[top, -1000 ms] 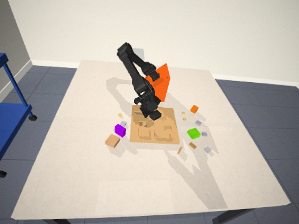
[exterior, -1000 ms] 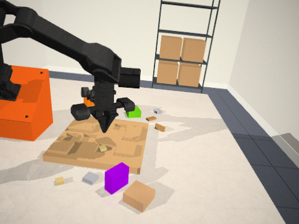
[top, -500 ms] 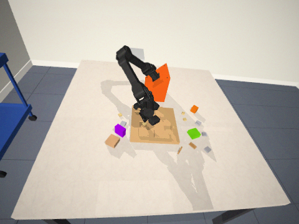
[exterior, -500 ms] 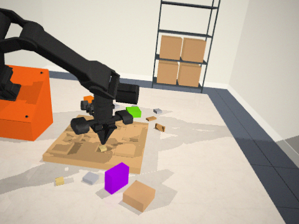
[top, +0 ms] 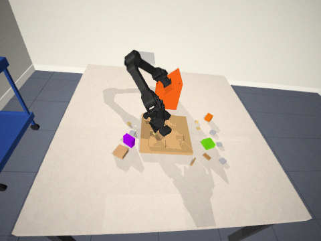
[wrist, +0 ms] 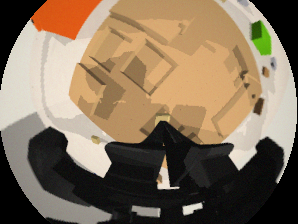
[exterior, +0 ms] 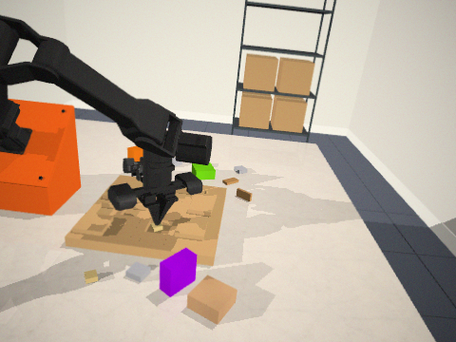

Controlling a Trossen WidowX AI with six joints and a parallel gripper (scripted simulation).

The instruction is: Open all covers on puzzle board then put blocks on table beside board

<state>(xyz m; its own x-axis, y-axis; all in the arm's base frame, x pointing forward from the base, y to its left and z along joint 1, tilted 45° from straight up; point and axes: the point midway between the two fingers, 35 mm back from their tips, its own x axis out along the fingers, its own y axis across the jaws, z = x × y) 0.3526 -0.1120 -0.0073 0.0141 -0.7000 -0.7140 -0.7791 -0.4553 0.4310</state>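
Now: gripper tip 40 mm to the right of the tan puzzle board and 20 mm past it. From my gripper tip the other things lie so: green block 320 mm to the left, 60 mm ahead, 10 mm below; then grey piece 130 mm to the right, 10 mm below; then purple block 150 mm to the right, 80 mm ahead, 10 mm above.
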